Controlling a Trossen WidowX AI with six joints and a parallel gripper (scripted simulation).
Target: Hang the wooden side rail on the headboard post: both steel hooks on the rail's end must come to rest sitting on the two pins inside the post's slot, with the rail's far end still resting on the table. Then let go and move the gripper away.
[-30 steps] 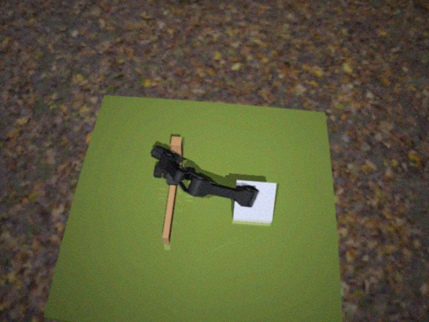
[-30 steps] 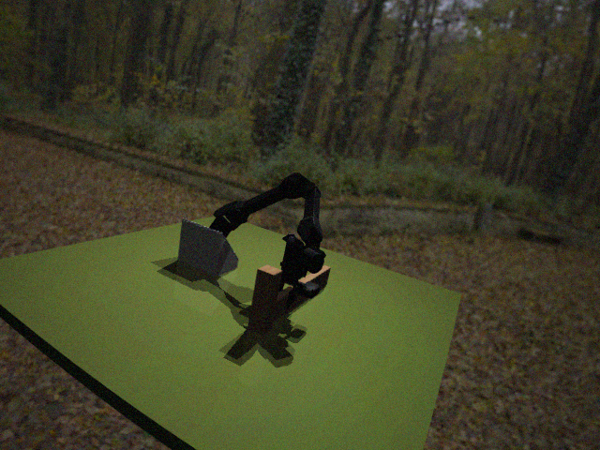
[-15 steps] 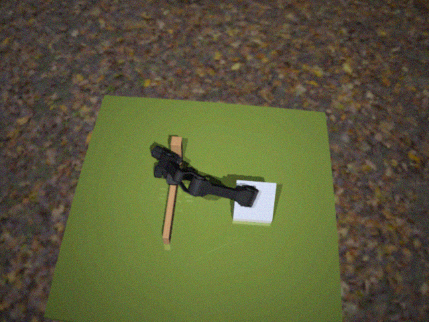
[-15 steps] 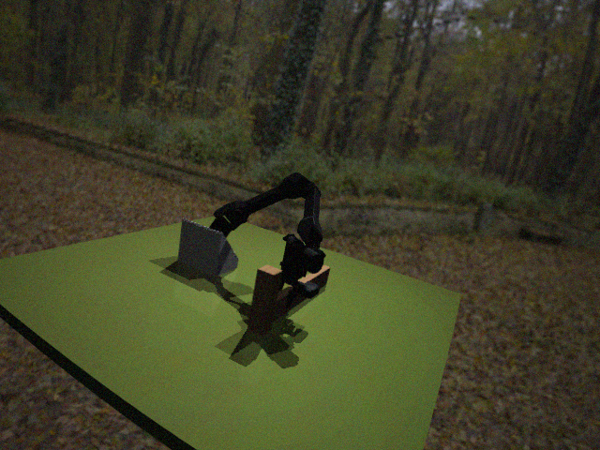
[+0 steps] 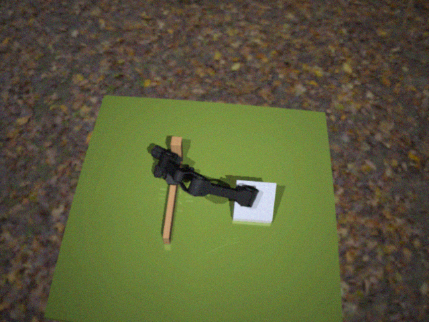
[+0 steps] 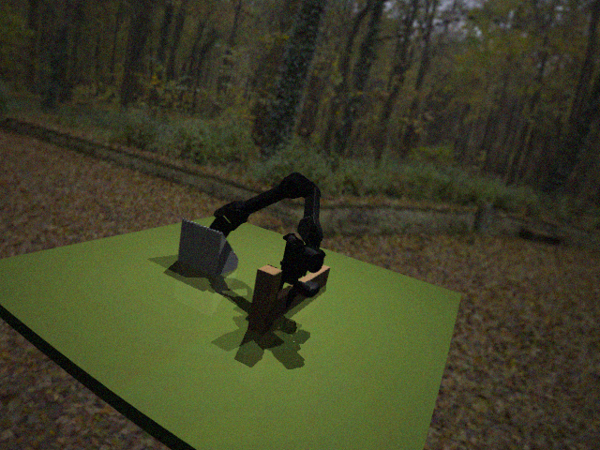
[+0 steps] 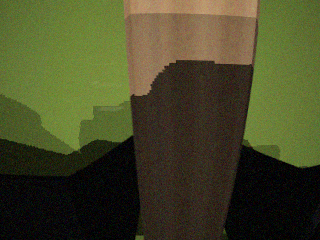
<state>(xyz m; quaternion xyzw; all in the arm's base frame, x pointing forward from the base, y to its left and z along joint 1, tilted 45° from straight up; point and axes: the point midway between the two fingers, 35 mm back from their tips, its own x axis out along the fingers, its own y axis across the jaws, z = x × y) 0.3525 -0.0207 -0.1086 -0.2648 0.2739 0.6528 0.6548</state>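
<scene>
The wooden headboard post is 130 mm to the right of my gripper tip and 70 mm above it.
</scene>
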